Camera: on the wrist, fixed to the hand. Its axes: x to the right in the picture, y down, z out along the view.
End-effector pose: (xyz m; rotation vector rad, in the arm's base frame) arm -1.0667 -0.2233 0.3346 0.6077 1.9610 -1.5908
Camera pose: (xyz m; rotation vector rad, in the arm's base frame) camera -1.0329 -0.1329 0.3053 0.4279 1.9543 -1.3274
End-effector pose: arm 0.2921 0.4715 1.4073 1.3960 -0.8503 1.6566
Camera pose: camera 0.2016 0.5119 1.3886 1.3705 -1.1287 1.4547
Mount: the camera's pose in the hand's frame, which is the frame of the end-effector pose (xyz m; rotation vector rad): -0.0053 0.0617 -0.0796 -0.2202 -0.1552 0.0497
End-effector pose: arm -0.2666 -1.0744 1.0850 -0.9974 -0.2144 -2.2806
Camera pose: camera -0.2744 -1.1507 1.0195 -1.2797 -0.0018 -2.2172
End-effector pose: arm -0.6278 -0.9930 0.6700 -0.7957 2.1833 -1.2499
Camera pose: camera -0.6919 -0.9171 0.6526 -0.8874 2.2227 -0.9021
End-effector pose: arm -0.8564 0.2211 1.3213 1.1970 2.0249 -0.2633
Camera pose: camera -0.8443 0.2921 1.3919 1.0546 1.8348 -0.1020
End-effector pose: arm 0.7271 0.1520 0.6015 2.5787 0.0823 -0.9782
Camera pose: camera 0.7845 0.1247 0.6798 2.2881 0.0791 -1.0827
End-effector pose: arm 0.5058 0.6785 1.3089 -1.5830 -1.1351 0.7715
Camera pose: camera 0.5927 0.6416 1.2735 -1.7632 -1.3345 0.8366
